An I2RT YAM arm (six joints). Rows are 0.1 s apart.
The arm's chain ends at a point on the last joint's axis. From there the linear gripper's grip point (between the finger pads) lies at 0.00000 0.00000 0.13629 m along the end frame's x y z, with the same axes.
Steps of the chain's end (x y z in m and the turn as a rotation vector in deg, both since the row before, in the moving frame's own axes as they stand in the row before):
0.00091, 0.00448, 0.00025, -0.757, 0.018, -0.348
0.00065, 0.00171, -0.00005, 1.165, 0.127, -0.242
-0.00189, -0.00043, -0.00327, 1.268, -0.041, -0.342
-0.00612, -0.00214, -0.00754, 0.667, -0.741, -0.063
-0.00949, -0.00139, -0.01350, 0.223, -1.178, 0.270
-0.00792, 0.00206, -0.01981, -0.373, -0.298, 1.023
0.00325, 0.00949, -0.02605, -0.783, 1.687, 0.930
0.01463, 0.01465, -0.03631, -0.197, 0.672, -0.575
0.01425, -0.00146, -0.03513, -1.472, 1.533, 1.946
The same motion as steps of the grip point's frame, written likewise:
0.00096, 0.00628, 0.00024, -0.757, 0.018, -0.348
0.00095, -0.00106, -0.00008, 1.165, 0.127, -0.242
-0.00200, -0.00345, -0.00330, 1.268, -0.041, -0.342
-0.00788, -0.00373, -0.00756, 0.667, -0.741, -0.063
-0.01229, -0.00193, -0.01353, 0.223, -1.178, 0.270
-0.00864, 0.00294, -0.01981, -0.373, -0.298, 1.023
0.00725, 0.01138, -0.02612, -0.783, 1.687, 0.930
0.01623, 0.01511, -0.03632, -0.197, 0.672, -0.575
0.01784, 0.00210, -0.03522, -1.472, 1.533, 1.946

